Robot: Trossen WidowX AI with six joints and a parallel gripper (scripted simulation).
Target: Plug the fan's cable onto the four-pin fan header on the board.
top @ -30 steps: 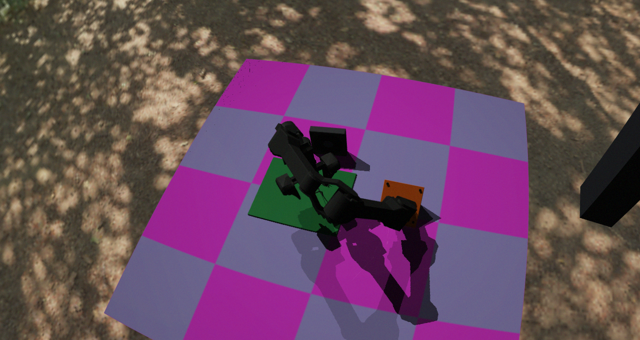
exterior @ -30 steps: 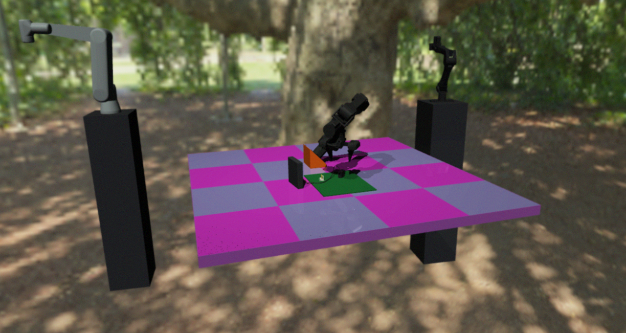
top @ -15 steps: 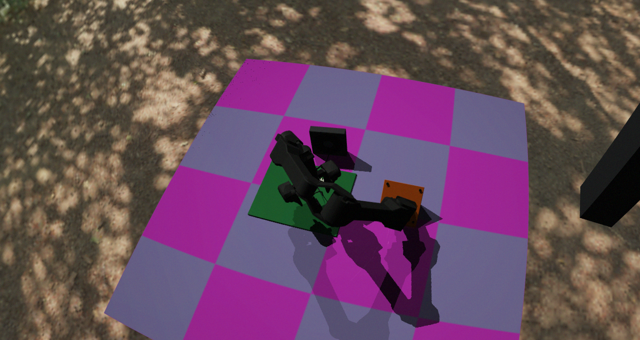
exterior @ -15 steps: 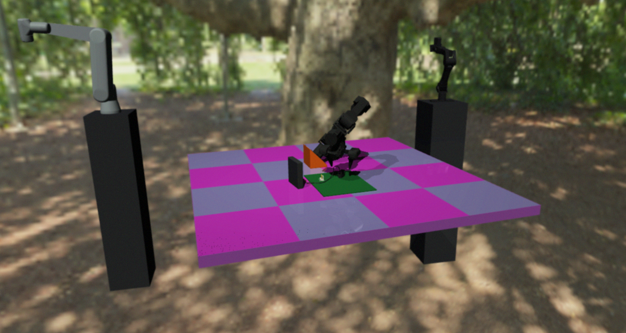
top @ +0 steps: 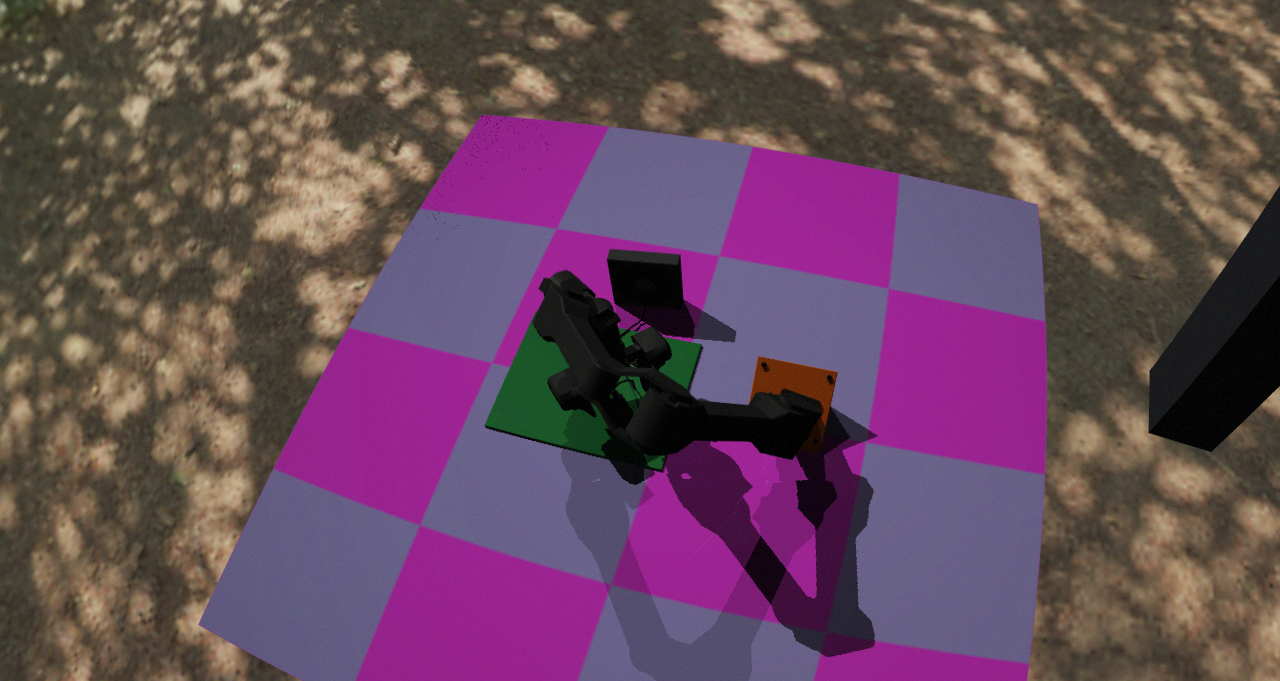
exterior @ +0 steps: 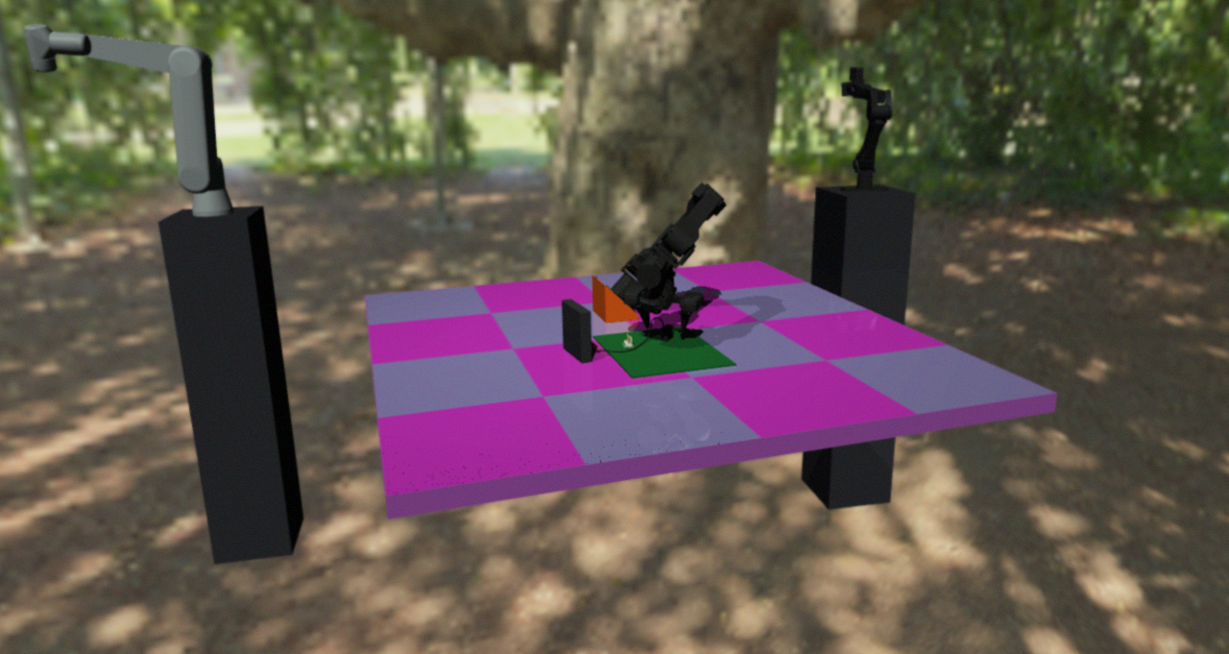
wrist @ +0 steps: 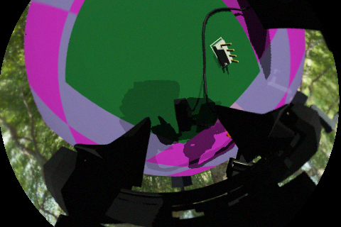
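The black plug lies 10 mm behind my gripper tip, 10 mm to the left of it and 10 mm below it. From my gripper tip the other things lie so: black fan: 40 mm ahead, 210 mm to the right, 30 mm above; green board: 60 mm ahead, 30 mm to the right, 40 mm below.
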